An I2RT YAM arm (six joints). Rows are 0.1 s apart.
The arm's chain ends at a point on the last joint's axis. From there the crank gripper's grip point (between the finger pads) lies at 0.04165 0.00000 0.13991 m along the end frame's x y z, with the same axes.
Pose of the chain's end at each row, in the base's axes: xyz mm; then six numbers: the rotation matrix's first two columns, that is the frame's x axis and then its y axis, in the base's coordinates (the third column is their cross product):
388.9, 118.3, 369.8, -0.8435, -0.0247, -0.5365, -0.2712, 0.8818, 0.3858
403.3, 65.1, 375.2, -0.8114, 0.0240, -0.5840, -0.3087, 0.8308, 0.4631
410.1, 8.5, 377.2, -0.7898, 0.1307, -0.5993, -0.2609, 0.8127, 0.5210
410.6, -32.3, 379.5, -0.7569, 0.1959, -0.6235, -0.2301, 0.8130, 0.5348
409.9, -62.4, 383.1, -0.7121, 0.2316, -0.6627, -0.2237, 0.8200, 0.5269
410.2, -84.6, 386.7, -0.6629, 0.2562, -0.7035, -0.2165, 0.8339, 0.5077
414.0, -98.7, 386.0, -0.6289, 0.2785, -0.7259, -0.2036, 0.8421, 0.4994
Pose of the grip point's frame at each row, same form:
418.6, 183.2, 242.5, -0.8435, -0.0247, -0.5365, -0.2712, 0.8818, 0.3858
438.9, 143.9, 257.6, -0.8114, 0.0240, -0.5840, -0.3087, 0.8308, 0.4631
454.9, 93.4, 267.2, -0.7898, 0.1307, -0.5993, -0.2609, 0.8127, 0.5210
464.7, 52.6, 273.7, -0.7569, 0.1959, -0.6235, -0.2301, 0.8130, 0.5348
473.3, 20.5, 281.1, -0.7121, 0.2316, -0.6627, -0.2237, 0.8200, 0.5269
482.9, -5.5, 287.8, -0.6629, 0.2562, -0.7035, -0.2165, 0.8339, 0.5077
492.8, -22.5, 289.6, -0.6289, 0.2785, -0.7259, -0.2036, 0.8421, 0.4994

